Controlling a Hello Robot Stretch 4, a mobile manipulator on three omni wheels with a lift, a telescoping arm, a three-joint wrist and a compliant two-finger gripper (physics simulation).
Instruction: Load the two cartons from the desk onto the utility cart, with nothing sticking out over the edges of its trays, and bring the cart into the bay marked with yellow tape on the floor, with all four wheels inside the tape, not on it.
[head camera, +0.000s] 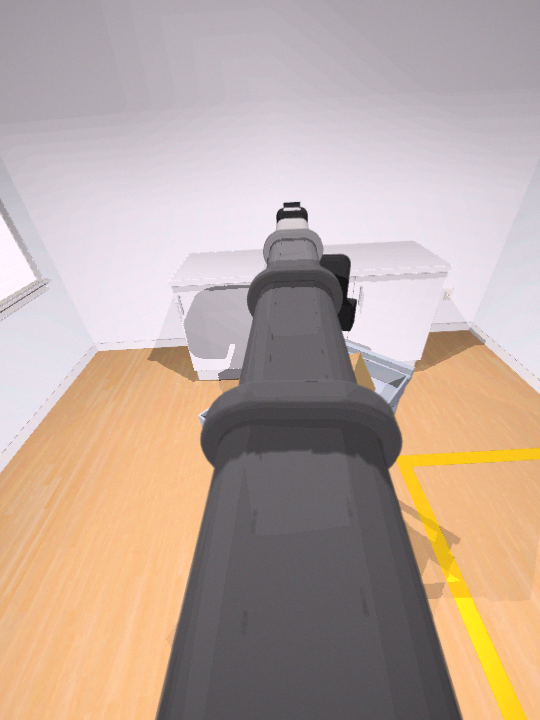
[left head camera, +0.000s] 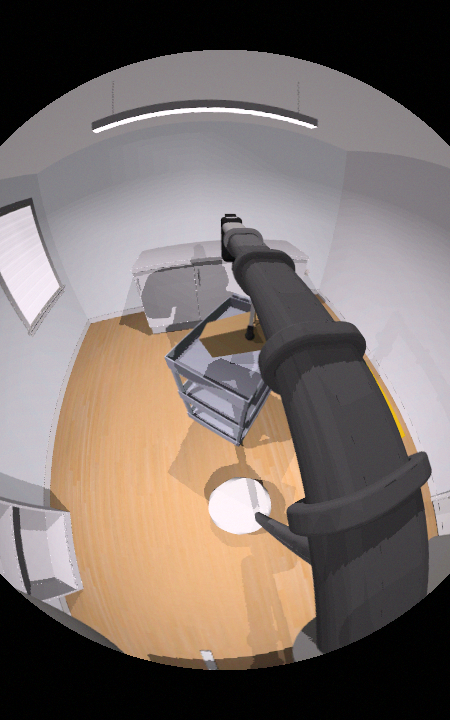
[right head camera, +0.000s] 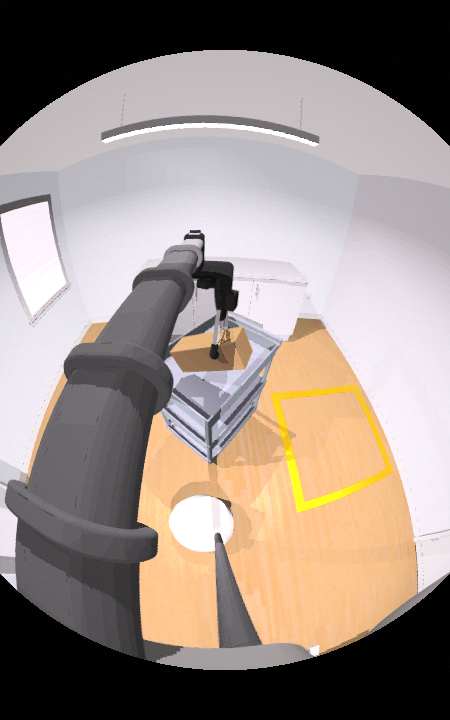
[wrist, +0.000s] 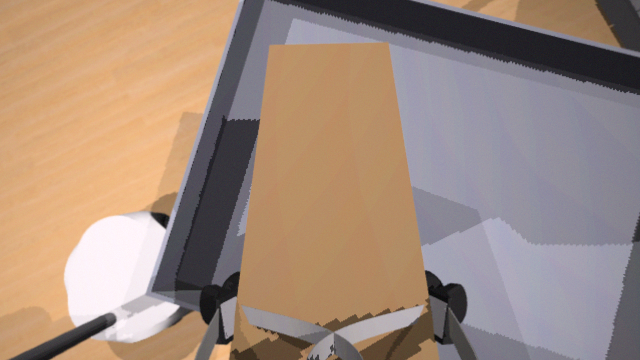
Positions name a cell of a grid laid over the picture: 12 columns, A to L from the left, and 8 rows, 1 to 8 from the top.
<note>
In view: my gripper (right head camera: F4), a yellow floor tape (right head camera: I6) and a white cabinet (head camera: I4).
My gripper shows as well in the wrist view (wrist: G7). The white cabinet shows as well in the left head camera view (left head camera: E4) and in the right head camera view (right head camera: H4).
</note>
